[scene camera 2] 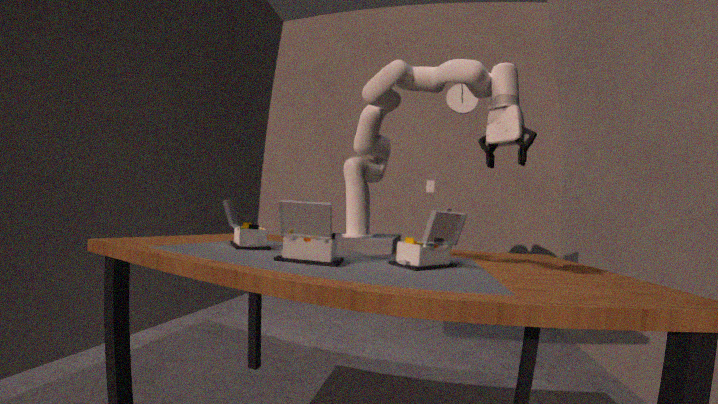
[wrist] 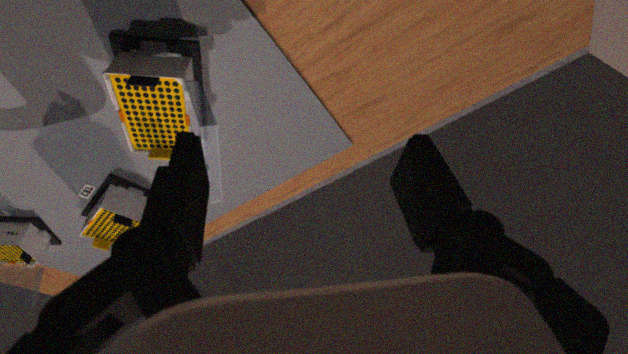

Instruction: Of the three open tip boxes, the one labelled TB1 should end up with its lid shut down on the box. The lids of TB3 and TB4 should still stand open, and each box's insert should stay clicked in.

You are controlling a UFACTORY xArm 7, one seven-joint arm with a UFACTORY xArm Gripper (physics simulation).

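Frame: origin at the arm's base, x left, y back, z up, level; millimetres.
Where they show: gripper, fingertip midpoint: [scene camera 2: 505,166] [wrist: 307,158]; arm's base at its link origin: [scene camera 2: 358,236].
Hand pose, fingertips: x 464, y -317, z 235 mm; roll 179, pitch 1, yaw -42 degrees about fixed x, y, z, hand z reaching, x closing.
Note:
Each offset is from my fingertips to the top centre of the thing. "spot": to the spot under its first point. Level surfaces: height alone.
My gripper [scene camera 2: 506,164] [wrist: 307,158] is open and empty, high above the table's right part. Three white tip boxes stand with clear lids raised. The right box {dx -220, dy +3, dz -212 mm} [scene camera 2: 423,254] [wrist: 155,112] shows a yellow insert seated in it and its lid {spot: dx -161, dy -63, dz -175 mm} [scene camera 2: 446,228] tilted up; no label is readable on it. The centre box {dx -494, dy -89, dz -212 mm} [scene camera 2: 308,248] [wrist: 120,200] has its lid [scene camera 2: 305,218] upright; the tag {spot: dx -501, dy -34, dz -277 mm} [wrist: 86,191] beside it is too blurred to read surely. The left box {dx -746, dy +20, dz -212 mm} [scene camera 2: 250,236] [wrist: 37,235] seems marked TB4, with its lid [scene camera 2: 229,213] open. My left finger overlaps the view of the right and centre boxes.
The boxes stand in black holders on a grey mat {dz -278 mm} [scene camera 2: 482,286] [wrist: 270,115] on the wooden table {dz -282 mm} [scene camera 2: 592,286] [wrist: 400,65]. My arm's base [scene camera 2: 365,244] stands behind the boxes. The table's front edge runs diagonally through the wrist view, with dark floor beyond it.

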